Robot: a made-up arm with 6 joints.
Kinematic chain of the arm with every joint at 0, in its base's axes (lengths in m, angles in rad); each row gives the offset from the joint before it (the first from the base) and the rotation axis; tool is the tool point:
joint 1: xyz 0 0 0.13 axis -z
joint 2: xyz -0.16 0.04 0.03 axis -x
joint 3: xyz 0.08 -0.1 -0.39 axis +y
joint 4: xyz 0 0.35 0.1 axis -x
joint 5: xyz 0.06 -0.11 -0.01 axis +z
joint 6: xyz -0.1 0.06 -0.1 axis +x
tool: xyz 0.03 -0.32 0
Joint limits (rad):
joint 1: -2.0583..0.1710
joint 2: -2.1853..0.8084
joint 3: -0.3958..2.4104
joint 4: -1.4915..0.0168
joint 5: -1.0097..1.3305
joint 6: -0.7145..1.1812
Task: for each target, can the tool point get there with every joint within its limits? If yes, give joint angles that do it. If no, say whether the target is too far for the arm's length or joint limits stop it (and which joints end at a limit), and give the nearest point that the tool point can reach.
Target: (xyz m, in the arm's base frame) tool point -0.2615 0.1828 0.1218
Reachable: yes | joints -0.4835 -1.2390 0.8756 -0.4005 -0.8298 -0.4475
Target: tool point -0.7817 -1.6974 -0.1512
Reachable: no: too far | nearest point -0.5136 -0.6534 0.0051 | short by 1.089 m
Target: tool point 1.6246 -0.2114 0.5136
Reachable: no: too far | nearest point 0.4465 -0.0729 -0.1027 | short by 1.337 m
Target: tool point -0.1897 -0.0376 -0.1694
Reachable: yes | joints -0.5266 -0.1502 0.5514 -0.2807 -0.4972 -0.2807
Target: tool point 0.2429 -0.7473 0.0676
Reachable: no: joint limits stop it (at a limit: joint 2, joint 3, joint 4) | nearest point 0.1400 -0.4307 -0.1021 | short by 0.374 m
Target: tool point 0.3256 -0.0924 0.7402
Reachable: no: joint limits stop it (at a limit: joint 1, joint 2, joint 3) | nearest point 0.1887 -0.1385 0.7295 | short by 0.145 m
